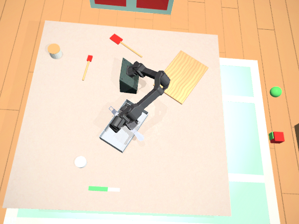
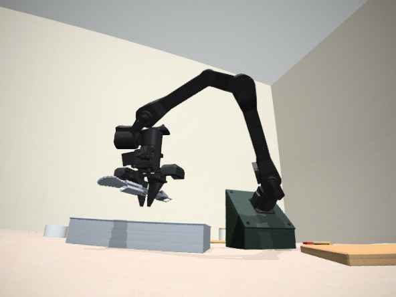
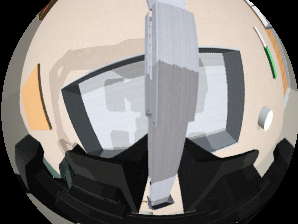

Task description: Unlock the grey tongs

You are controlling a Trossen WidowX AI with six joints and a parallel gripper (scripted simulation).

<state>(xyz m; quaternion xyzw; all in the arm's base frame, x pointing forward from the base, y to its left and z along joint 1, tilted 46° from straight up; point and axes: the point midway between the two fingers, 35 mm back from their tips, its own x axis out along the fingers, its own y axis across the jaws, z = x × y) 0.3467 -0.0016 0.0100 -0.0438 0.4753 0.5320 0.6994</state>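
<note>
Now: gripper tip 43 cm past the wooden board, 35 cm to the right of it and 9 cm above it. Also, from my gripper tip: roasting tin (7 cm below, 1 cm behind); then lidded jar (54 cm to the right, 48 cm behind, 6 cm below); then white disc (25 cm ahead, 22 cm to the right, 8 cm below).
</note>
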